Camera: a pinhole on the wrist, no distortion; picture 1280 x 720 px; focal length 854.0 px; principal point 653.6 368.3 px. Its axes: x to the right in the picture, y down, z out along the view. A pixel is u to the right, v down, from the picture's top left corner.
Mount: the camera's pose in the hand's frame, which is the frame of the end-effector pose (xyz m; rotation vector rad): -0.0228 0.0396 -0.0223 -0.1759 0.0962 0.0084
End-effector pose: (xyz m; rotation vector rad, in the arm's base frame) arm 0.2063 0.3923 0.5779 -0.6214 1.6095 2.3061
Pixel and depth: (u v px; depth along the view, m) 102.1 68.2 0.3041
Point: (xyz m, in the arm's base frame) 0.3147 0.6953 0.7508
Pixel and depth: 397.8 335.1 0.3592
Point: 0.1836 0.6843 0.7982
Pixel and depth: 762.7 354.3 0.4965
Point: -0.0126 0.7779 0.7685
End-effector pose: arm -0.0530 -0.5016 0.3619 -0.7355 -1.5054 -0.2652
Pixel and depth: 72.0 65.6 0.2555
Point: -0.2801 -0.3998 0.1749
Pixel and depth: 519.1 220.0 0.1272
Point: -0.1190 -0.4161 0.3113
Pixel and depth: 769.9 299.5 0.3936
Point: -0.2942 -0.2105 0.3706
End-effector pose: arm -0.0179 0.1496 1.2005 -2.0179 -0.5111 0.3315
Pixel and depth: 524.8 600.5 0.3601
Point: -0.1527 0.2877 0.8750
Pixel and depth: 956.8 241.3 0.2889
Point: -0.0264 0.3792 1.0337
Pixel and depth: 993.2 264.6 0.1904
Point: -0.0152 0.2861 1.0786
